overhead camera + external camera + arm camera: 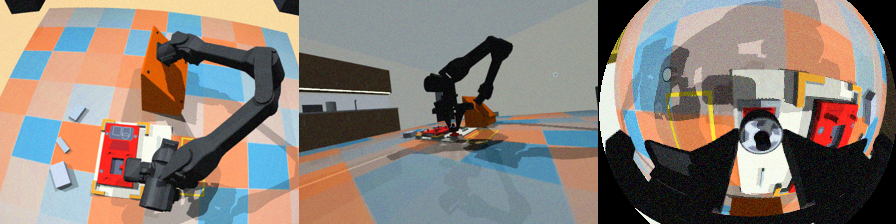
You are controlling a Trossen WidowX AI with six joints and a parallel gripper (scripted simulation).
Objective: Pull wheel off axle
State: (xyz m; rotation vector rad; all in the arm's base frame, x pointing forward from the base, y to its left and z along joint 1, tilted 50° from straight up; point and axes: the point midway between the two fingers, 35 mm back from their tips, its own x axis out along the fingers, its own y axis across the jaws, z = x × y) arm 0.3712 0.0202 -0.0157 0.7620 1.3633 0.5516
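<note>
Now: gripper tip right at the wheel. From my gripper tip the other things lie so: upright axle (right at my gripper tip).
</note>
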